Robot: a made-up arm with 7 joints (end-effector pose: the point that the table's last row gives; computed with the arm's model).
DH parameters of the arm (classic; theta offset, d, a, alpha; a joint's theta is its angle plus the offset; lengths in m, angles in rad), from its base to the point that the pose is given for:
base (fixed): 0 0.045 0 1.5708
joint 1: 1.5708 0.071 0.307 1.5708
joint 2: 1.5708 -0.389 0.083 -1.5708
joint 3: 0 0.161 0.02 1.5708
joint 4: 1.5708 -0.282 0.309 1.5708
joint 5: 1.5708 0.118 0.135 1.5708
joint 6: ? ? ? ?
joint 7: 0 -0.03 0.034 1.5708
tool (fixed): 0 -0.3 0 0
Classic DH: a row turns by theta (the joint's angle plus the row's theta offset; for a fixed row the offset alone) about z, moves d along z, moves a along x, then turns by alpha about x.
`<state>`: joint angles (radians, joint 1 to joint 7).
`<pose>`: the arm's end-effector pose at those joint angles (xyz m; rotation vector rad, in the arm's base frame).
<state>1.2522 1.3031 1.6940 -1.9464 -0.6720 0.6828 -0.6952</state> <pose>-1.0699 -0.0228 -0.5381 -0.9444 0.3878 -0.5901</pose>
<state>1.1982 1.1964 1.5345 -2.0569 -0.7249 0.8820 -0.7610</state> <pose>-1.0399 -0.0416 -0.5677 -1.2778 0.2728 -0.7806</pose>
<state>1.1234 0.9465 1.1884 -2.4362 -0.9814 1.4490 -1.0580</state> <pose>-0.9757 -0.1565 -0.4959 -2.4603 0.1239 -1.0018</pose>
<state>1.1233 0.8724 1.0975 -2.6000 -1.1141 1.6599 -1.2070</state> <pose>-0.9556 -0.1684 -0.4312 -2.9536 0.2504 -0.8951</pose>
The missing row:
joint 6: 0 0.182 -0.388 1.5708
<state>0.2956 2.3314 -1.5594 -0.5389 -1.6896 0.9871 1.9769</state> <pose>-0.7751 0.5207 0.1065 0.2417 1.6656 0.7118</pose>
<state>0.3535 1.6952 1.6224 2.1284 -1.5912 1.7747 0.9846</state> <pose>-0.4525 -0.6777 0.7370 -1.7337 -1.4462 -1.4354</pose>
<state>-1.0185 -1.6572 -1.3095 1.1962 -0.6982 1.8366 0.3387</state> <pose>-0.2033 -0.2019 1.4816 -2.6641 1.4595 -0.3585</pose>
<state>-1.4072 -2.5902 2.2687 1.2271 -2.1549 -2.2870 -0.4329</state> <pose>0.5751 -0.7055 -0.1501 1.2591 1.3181 1.8672</pose>
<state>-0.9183 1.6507 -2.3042 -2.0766 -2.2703 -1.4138 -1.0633</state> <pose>-0.0704 -0.1860 -0.1313 1.0206 -0.4225 0.2935</pose>
